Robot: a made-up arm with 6 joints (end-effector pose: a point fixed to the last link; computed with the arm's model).
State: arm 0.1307 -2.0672 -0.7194 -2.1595 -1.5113 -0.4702
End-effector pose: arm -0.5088 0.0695 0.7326 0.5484 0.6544 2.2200
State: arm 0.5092 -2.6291 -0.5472 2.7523 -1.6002 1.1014
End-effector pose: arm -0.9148 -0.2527 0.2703 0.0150 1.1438 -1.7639
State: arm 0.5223 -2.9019 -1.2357 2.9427 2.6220 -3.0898
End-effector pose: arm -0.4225 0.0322 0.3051 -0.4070 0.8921 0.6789
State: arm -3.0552 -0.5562 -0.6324 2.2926 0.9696 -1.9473
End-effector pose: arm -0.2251 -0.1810 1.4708 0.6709 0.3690 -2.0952
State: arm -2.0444 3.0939 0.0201 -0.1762 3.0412 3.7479
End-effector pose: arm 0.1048 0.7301 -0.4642 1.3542 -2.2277 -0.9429
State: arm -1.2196 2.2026 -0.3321 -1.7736 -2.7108 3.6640
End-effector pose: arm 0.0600 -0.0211 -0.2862 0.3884 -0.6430 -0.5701
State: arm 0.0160 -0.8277 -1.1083 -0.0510 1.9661 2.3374
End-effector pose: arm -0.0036 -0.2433 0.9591 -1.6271 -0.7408 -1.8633
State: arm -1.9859 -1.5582 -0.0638 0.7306 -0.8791 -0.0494
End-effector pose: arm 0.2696 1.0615 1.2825 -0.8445 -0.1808 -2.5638
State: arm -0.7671 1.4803 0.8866 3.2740 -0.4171 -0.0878
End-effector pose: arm 1.2967 -0.9149 0.1631 -2.8961 1.0746 0.2734
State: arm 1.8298 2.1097 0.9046 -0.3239 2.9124 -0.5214
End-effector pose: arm -0.0406 1.0547 -0.7045 1.6984 -0.9995 1.4112
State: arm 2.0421 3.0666 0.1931 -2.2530 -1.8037 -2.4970
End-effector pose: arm 0.1780 -0.6874 -0.4694 -0.8153 0.6313 2.8402
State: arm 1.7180 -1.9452 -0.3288 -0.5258 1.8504 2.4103
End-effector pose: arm 0.3285 -0.7793 0.9083 0.8403 -0.0506 -0.9603
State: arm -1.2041 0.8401 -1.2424 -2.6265 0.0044 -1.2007
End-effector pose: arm 0.2902 -0.1645 0.5789 -0.5248 1.1791 1.3336
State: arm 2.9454 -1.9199 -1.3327 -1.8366 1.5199 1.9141
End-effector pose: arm 0.1518 -0.0954 0.3997 0.0618 0.3583 1.5259
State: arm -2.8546 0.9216 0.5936 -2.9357 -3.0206 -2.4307
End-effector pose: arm -1.3363 -0.6429 0.8201 2.6278 0.1911 0.6779
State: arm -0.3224 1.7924 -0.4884 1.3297 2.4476 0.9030
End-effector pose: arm 0.5944 -0.2599 -0.4145 0.0265 -0.5160 0.4322
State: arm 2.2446 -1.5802 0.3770 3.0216 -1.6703 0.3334
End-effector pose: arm 0.6108 -1.1524 1.1851 -0.0802 0.5590 -0.6741
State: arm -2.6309 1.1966 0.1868 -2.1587 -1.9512 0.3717
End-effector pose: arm -0.9207 -0.6706 0.1368 1.3680 -1.5439 -0.1438
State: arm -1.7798 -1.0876 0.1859 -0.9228 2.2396 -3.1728
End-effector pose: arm -0.0483 0.4805 1.6234 -0.6408 0.0292 2.1369
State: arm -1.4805 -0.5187 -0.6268 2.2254 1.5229 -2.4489
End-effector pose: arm 0.1725 -0.2616 1.4757 0.9034 0.6525 -0.2191
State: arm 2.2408 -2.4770 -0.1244 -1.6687 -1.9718 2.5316
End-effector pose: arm 0.5729 -0.7614 0.4477 -0.6770 2.7410 0.4293
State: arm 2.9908 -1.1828 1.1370 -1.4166 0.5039 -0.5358
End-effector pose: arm 1.2235 -0.1481 1.5938 -1.3801 -0.8327 -0.1389
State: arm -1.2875 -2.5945 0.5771 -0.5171 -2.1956 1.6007
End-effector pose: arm -0.5535 1.1441 -0.2173 -2.3980 0.4097 -1.2756
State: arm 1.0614 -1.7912 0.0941 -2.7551 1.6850 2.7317
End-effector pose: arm -0.7303 -0.8449 1.0388 0.5666 0.0104 0.7003
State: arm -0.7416 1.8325 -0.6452 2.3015 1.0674 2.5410
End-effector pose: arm 0.4551 -0.1965 -0.3355 -1.2625 -1.5818 0.9589
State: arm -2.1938 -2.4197 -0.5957 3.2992 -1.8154 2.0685
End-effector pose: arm 0.6581 0.5039 0.5142 -2.1312 -0.5337 0.9720
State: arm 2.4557 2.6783 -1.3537 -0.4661 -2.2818 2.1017
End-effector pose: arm 0.0964 0.2022 0.2914 -0.5282 -2.8268 1.1392
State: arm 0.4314 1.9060 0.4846 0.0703 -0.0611 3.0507
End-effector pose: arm 1.0536 0.2176 -0.5355 2.0889 0.4323 -1.9108
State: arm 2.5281 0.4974 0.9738 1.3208 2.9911 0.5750
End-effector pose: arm -0.7969 0.6348 1.9242 -2.1140 1.0589 0.1689
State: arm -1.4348 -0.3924 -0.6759 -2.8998 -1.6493 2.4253
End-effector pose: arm 0.2782 -0.2890 1.1542 -0.4512 -1.1968 -0.5525
